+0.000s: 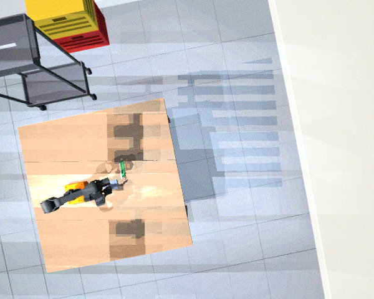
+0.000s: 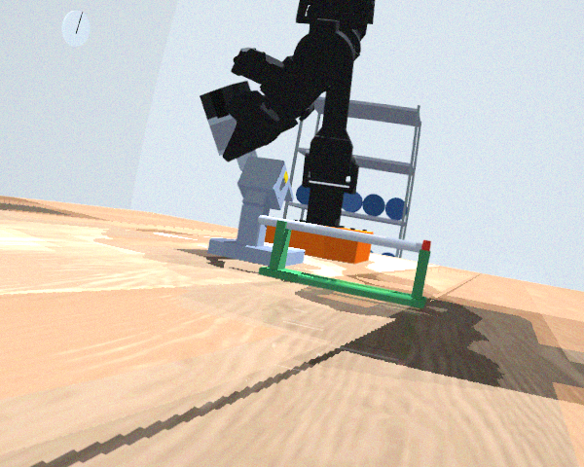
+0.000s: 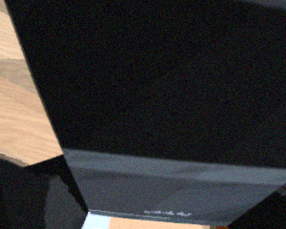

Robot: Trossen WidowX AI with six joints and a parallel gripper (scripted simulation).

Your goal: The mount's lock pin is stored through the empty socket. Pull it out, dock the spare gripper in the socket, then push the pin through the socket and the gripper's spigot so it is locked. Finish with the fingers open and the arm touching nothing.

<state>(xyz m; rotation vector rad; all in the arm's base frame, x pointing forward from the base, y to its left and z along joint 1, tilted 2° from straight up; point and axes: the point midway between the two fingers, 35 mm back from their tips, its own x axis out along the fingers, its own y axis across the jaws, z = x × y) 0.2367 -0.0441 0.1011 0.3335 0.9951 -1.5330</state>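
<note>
My gripper tip is now 3 cm below the spare gripper and 1 cm short of it. Round my gripper tip: green cradle: 20 cm to the left, 16 cm ahead, 10 cm below; mount: 8 cm to the left, 7 cm below, 5 cm ahead.
</note>
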